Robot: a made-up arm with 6 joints.
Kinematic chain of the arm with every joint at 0, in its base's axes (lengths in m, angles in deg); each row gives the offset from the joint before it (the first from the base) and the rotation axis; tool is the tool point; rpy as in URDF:
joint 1: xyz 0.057 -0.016 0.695 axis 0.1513 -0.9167 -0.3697
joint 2: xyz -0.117 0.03 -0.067 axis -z
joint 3: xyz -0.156 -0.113 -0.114 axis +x
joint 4: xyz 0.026 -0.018 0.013 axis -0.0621 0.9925 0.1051
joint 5: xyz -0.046 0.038 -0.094 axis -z
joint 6: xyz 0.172 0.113 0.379 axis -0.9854 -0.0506 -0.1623
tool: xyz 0.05 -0.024 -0.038 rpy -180 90 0
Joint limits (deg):
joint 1: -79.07..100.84
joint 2: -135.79..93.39
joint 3: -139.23..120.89
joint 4: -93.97..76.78
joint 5: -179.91..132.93
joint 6: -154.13..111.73
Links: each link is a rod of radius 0.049 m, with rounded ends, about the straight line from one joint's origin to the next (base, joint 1, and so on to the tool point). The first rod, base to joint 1, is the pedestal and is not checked.
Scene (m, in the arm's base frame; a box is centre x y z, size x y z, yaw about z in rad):
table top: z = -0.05
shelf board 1: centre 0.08 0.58 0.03 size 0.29 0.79 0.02 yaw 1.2
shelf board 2: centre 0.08 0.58 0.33 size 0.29 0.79 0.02 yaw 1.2
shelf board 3: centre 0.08 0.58 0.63 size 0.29 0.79 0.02 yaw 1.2
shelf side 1: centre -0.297 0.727 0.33 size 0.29 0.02 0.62 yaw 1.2
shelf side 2: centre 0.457 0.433 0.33 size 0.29 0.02 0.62 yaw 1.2
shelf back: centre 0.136 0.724 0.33 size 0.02 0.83 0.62 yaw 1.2
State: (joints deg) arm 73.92 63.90 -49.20 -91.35 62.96 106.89
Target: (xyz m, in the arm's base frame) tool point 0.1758 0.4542 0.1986
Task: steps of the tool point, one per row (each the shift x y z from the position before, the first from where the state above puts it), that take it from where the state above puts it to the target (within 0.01 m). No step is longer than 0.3 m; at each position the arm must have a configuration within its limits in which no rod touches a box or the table.
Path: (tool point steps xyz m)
1: -0.1210 -0.0447 0.0159
2: -0.0787 -0.0447 0.0318
3: -0.0561 -0.0411 0.0217
4: -0.0596 -0.0463 0.0081
5: -0.0754 -0.0662 0.0103
6: -0.0814 -0.0973 0.0333
7: 0.1385 0.0733 -0.2090
8: 0.1937 0.0101 -0.1356
9: 0.1899 -0.0369 -0.0638
10: 0.0282 0.0875 0.0095
11: 0.0187 0.0675 0.0084
12: 0.0156 0.0443 -0.0019
13: 0.0225 0.0193 -0.0160

